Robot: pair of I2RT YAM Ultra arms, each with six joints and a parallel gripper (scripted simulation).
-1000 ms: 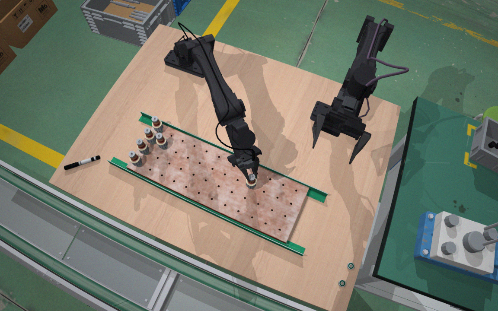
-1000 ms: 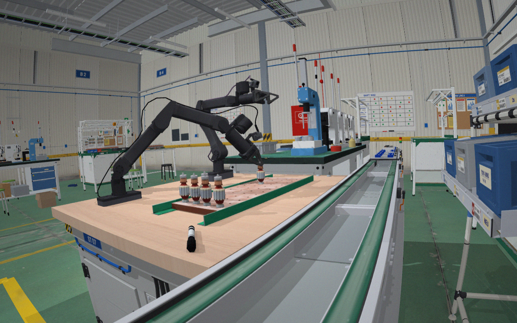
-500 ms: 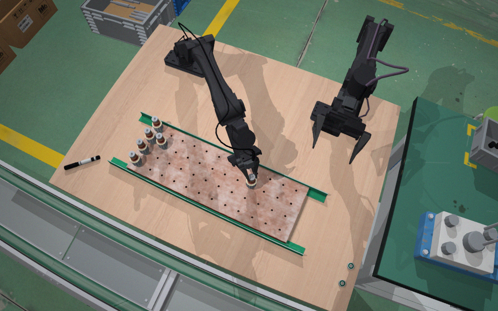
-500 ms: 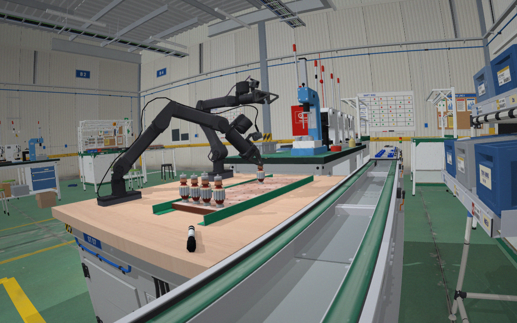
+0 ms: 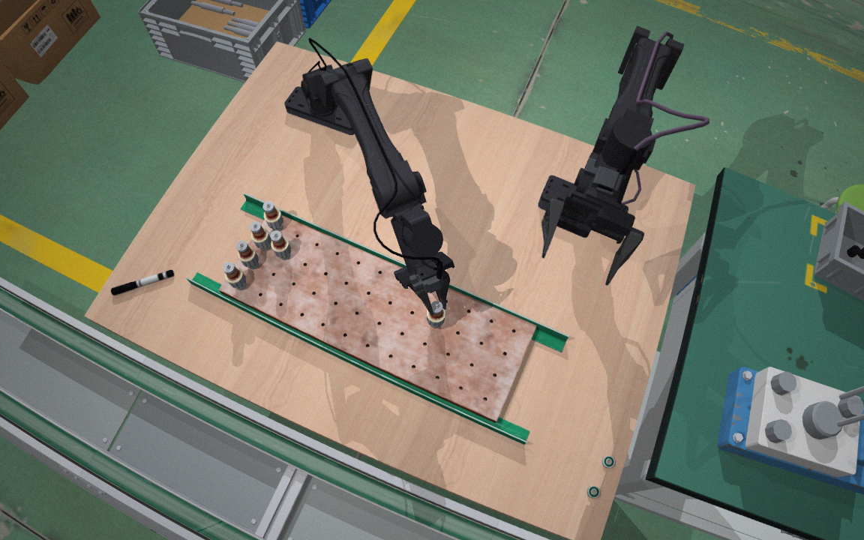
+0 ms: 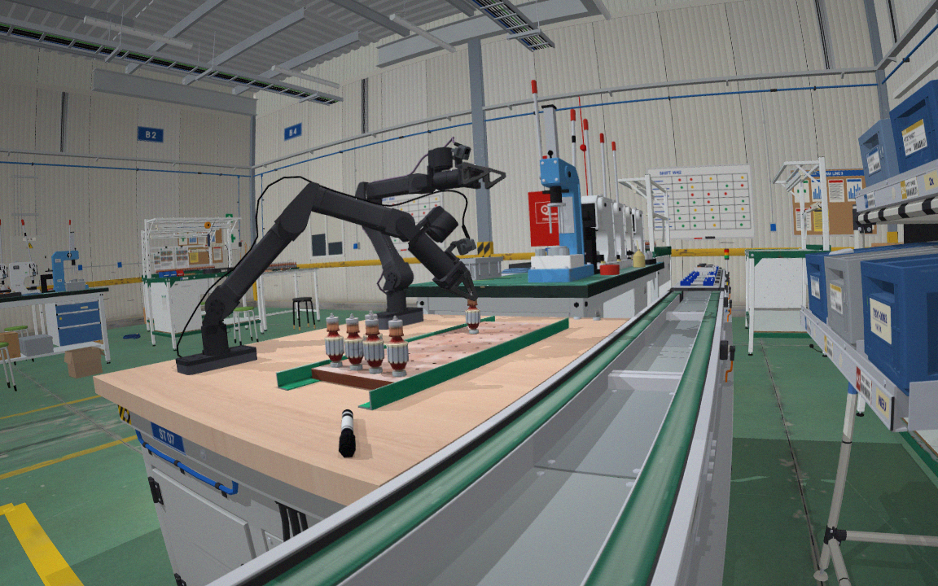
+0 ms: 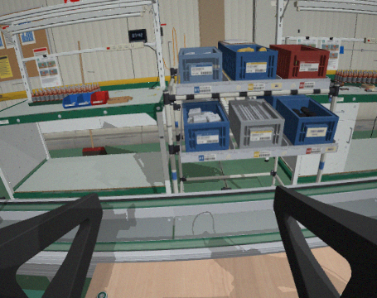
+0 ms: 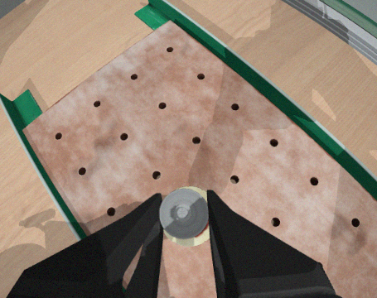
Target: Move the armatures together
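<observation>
Now: right hand 130 mm to the left of the board, 100 mm above it and 20 mm short of it. From my right hand the other things lie so: marker (640 mm to the right, 190 mm ahead, 110 mm below).
</observation>
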